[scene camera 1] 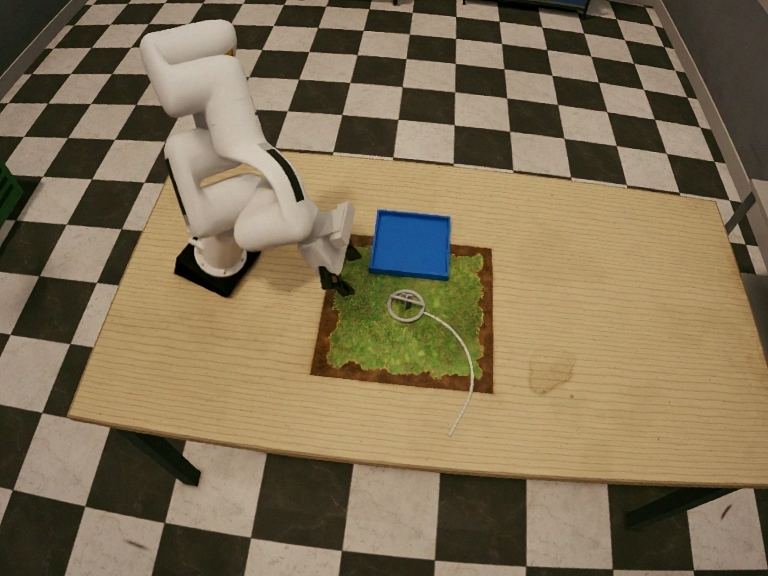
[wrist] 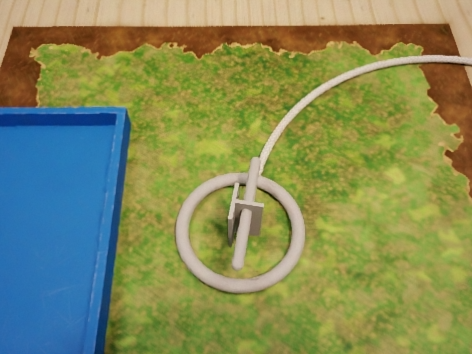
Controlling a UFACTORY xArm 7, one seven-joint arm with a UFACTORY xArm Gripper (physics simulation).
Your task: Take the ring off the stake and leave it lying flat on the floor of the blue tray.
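Where they show: gripper, fingertip midpoint: [scene camera 1: 352, 276]; arm's base at its link origin: [scene camera 1: 220, 252].
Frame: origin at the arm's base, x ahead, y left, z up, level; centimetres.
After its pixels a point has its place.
A grey ring [scene camera 1: 389, 305] @[x 41.8, y -4.8, z -5.1 cm] [wrist: 182, 232] @[x 45.0, y -0.1, z -4.9 cm] encircles a grey stake [scene camera 1: 406, 301] @[x 45.6, y -4.8, z -2.2 cm] [wrist: 240, 245] @[x 43.0, y -4.0, z -1.9 cm] that stands in the grass-patterned mat. A crossbar tops the stake; in the wrist view its far end overlaps the ring and its near end shows inside the ring. A white rope [scene camera 1: 472, 365] [wrist: 320, 91] runs from the ring. The blue tray [scene camera 1: 411, 244] @[x 44.8, y 14.2, z -5.3 cm] [wrist: 50, 225] @[x 45.5, y 9.0, z -5.2 cm] is empty, beside the ring and farther back in the scene view. My gripper [scene camera 1: 352, 272] @[x 33.7, y -7.1, z 8.3 cm] is open and empty, tilted, left of the ring and tray near the mat's left side. Its fingers do not show in the wrist view.
The mat [scene camera 1: 372, 347] @[x 39.6, y -15.9, z -5.8 cm] [wrist: 350, 250] @[x 44.4, y -11.6, z -5.8 cm] has a brown border and lies under the stake, with the tray over its back edge. The rope curves across the mat onto the wooden table [scene camera 1: 595, 297] @[x 92.3, y 6.3, z -5.9 cm]. The arm's black base [scene camera 1: 204, 277] @[x -1.7, y -7.3, z -0.3 cm] stands at the table's left.
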